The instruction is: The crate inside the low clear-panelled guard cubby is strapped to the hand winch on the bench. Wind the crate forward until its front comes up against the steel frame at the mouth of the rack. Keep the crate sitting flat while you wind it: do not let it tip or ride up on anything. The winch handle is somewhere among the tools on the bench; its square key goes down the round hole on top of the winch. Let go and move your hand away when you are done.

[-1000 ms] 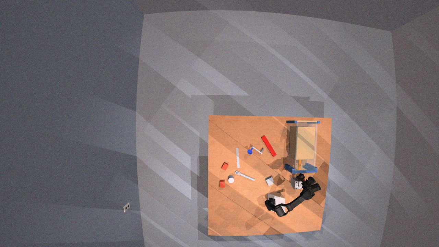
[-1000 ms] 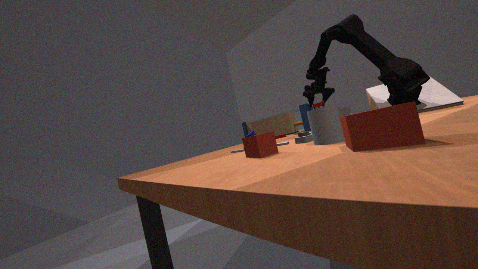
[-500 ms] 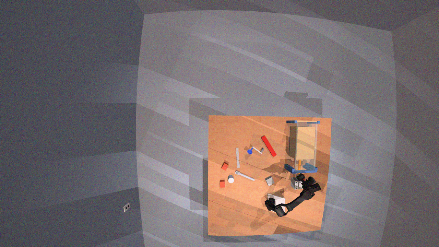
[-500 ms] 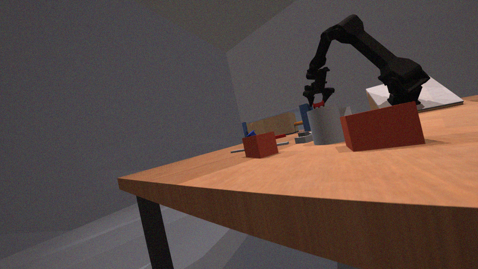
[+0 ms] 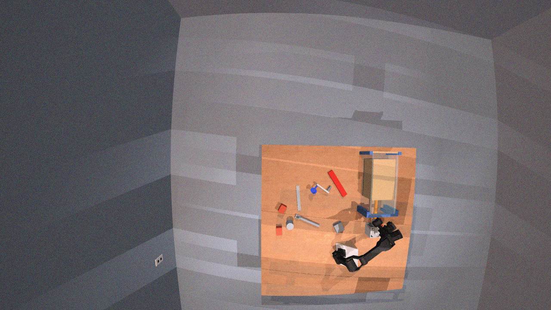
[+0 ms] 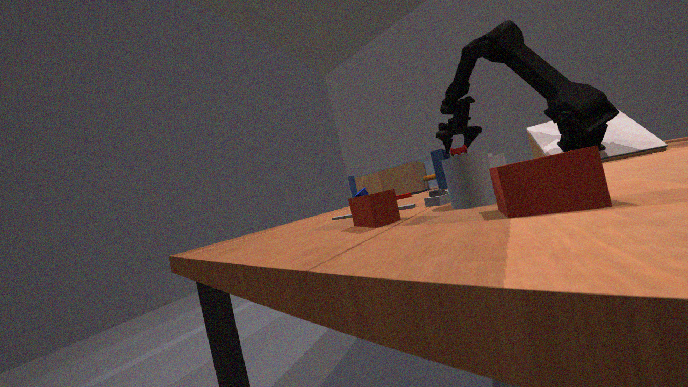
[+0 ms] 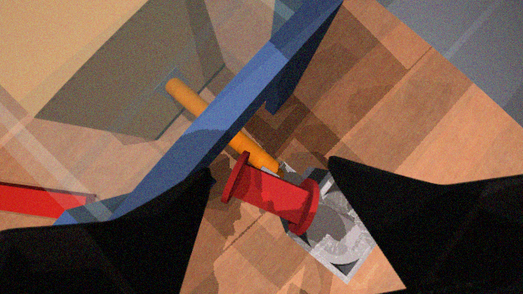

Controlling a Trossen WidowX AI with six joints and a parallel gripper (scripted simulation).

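My gripper tip is 1 cm past the red grip, 2 cm to the right of it and 1 cm above it. The rest, counted from my gripper tip: grey winch: 13 cm behind, 1 cm to the left, 11 cm below; blue steel frame: 5 cm ahead, 1 cm to the right, 4 cm below; red-knobbed crank: 5 cm behind, 2 cm to the left, 4 cm below.
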